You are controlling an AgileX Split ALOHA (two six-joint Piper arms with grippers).
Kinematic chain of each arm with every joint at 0, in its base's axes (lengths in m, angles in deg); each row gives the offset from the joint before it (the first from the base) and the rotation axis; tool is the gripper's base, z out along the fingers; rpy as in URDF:
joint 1: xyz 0 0 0.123 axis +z
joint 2: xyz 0 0 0 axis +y
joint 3: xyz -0.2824 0 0.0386 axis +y
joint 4: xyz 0.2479 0 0.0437 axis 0.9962 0 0.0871
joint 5: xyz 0 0 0 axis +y
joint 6: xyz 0.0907 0 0.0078 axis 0.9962 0 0.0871
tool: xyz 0 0 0 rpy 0 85 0
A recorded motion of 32 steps. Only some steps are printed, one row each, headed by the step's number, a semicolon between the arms.
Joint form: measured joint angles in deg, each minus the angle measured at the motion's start. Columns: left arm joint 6, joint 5, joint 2, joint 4, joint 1, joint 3; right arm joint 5, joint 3, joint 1, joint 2, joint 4, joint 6.
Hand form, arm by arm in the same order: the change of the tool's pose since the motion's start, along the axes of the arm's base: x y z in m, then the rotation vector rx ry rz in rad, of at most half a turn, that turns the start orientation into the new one. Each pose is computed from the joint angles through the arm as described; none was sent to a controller.
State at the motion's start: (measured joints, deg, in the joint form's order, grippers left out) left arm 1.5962 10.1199 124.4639 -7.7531 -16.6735 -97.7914; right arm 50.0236 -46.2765 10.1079 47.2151 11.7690 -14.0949
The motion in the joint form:
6: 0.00 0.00 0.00 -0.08 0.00 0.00; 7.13 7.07 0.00 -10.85 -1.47 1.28
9: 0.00 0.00 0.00 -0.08 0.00 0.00; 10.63 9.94 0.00 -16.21 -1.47 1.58
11: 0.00 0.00 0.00 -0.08 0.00 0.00; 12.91 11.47 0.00 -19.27 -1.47 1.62
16: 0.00 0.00 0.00 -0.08 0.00 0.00; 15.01 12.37 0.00 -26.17 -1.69 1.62
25: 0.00 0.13 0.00 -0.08 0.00 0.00; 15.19 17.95 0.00 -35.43 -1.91 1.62
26: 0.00 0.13 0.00 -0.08 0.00 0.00; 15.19 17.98 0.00 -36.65 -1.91 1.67
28: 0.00 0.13 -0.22 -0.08 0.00 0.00; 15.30 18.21 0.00 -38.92 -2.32 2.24
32: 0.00 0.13 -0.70 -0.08 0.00 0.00; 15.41 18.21 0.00 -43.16 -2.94 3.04
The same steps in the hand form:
6: 0.0000 0.0000 0.0000 -0.0012 0.0004 0.0005; -0.0473 -0.0090 -0.0225 -0.0232 0.0564 0.0048
9: 0.0000 0.0000 0.0000 -0.0012 0.0004 0.0005; -0.0687 -0.0123 -0.0328 -0.0248 0.0738 0.0119
11: 0.0000 0.0000 0.0000 -0.0012 0.0004 0.0005; -0.0806 -0.0141 -0.0392 -0.0281 0.0859 0.0183
16: 0.0000 0.0000 0.0000 -0.0012 0.0004 0.0005; -0.1029 -0.0181 -0.0395 -0.0221 0.0173 0.0229
25: -0.0001 0.0000 -0.0002 -0.0007 0.0026 0.0002; -0.1243 -0.0222 -0.0629 -0.0158 -0.0436 0.0215
26: -0.0001 0.0000 -0.0002 -0.0007 0.0026 0.0002; -0.1273 -0.0228 -0.0626 -0.0118 -0.0639 0.0207
28: -0.0005 0.0001 0.0018 -0.0018 -0.0011 0.0002; -0.1327 -0.0243 -0.0634 -0.0061 -0.0955 0.0112
32: -0.0012 0.0003 0.0061 -0.0042 -0.0091 0.0002; -0.1432 -0.0271 -0.0631 0.0062 -0.1643 -0.0028

